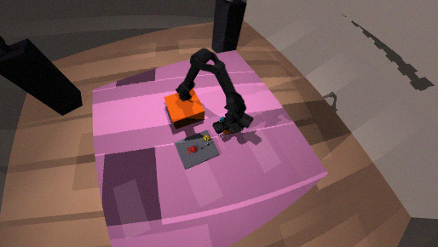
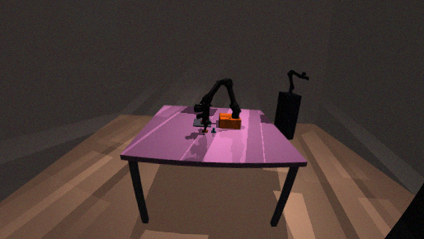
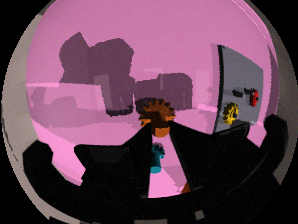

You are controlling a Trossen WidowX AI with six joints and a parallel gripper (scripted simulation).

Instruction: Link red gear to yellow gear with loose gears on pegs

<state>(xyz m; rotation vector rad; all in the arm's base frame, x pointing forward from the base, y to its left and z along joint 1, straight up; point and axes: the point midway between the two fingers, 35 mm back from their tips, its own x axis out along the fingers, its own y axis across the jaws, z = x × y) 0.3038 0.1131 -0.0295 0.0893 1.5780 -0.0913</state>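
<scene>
My gripper tip is now 1 cm past the red gear, 23 cm to the left of it and 1 cm above it. The rest, counted from my gripper tip: teal gear: 7 cm behind, 2 cm to the left, 1 cm below; orange gear: 1 cm below; yellow gear: 2 cm behind, 14 cm to the right, 1 cm below.
</scene>
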